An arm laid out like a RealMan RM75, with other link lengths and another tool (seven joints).
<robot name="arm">
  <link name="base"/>
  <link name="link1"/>
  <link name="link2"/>
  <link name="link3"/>
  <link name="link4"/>
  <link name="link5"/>
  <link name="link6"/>
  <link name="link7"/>
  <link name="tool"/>
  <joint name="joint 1" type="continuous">
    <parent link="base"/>
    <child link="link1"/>
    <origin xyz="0 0 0.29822"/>
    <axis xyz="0 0 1"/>
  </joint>
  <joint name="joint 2" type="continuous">
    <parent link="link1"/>
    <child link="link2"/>
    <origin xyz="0 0 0"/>
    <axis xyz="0 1 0"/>
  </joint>
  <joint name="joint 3" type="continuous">
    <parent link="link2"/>
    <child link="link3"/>
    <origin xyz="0 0 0.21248"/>
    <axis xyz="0 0 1"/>
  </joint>
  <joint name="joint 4" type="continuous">
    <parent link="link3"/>
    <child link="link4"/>
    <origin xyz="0 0 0"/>
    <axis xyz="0 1 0"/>
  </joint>
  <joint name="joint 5" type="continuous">
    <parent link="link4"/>
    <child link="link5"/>
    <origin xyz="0 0 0.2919"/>
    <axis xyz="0 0 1"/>
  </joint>
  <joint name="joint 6" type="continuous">
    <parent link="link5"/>
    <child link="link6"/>
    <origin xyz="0 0 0"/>
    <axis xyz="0 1 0"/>
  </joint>
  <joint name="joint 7" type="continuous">
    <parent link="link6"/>
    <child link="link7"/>
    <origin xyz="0 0 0.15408"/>
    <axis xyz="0 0 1"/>
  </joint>
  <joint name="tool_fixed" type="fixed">
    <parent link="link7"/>
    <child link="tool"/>
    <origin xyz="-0.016 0.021 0.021" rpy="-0.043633 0 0.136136"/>
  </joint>
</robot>
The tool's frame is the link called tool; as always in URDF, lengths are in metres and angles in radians. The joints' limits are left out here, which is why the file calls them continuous.
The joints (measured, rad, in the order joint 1, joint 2, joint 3, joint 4, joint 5, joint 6, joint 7), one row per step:
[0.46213 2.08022 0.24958 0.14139 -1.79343 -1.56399 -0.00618]
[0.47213 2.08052 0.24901 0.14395 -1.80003 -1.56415 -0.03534]
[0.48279 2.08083 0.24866 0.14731 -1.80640 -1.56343 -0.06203]
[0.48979 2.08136 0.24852 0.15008 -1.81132 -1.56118 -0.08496]
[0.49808 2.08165 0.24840 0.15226 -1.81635 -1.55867 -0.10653]
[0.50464 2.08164 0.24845 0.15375 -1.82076 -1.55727 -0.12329]
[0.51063 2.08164 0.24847 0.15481 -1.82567 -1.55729 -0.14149]
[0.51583 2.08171 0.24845 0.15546 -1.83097 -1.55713 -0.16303]
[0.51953 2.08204 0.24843 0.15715 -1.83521 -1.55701 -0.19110]
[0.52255 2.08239 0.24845 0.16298 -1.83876 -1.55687 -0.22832]
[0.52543 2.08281 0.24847 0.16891 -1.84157 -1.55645 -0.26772]
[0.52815 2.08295 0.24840 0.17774 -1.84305 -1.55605 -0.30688]
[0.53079 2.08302 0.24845 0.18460 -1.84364 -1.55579 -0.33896]
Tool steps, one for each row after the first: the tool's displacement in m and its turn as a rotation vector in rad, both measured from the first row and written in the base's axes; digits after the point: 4 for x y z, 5 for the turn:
[-0.0045 0.0022 -0.0023 0.00746 -0.02603 0.01395]
[-0.0093 0.0045 -0.0047 0.01375 -0.04904 0.02803]
[-0.0124 0.0061 -0.0069 0.01884 -0.06880 0.03638]
[-0.0158 0.0080 -0.0089 0.02363 -0.08817 0.04591]
[-0.0185 0.0094 -0.0104 0.02777 -0.10356 0.05413]
[-0.0211 0.0106 -0.0117 0.03335 -0.12035 0.06313]
[-0.0233 0.0116 -0.0131 0.04037 -0.14055 0.07140]
[-0.0252 0.0122 -0.0148 0.05087 -0.16480 0.07765]
[-0.0275 0.0125 -0.0173 0.06509 -0.19286 0.08352]
[-0.0298 0.0129 -0.0198 0.08081 -0.22238 0.08856]
[-0.0325 0.0132 -0.0225 0.09652 -0.24869 0.09321]
[-0.0347 0.0136 -0.0245 0.11020 -0.27026 0.09684]

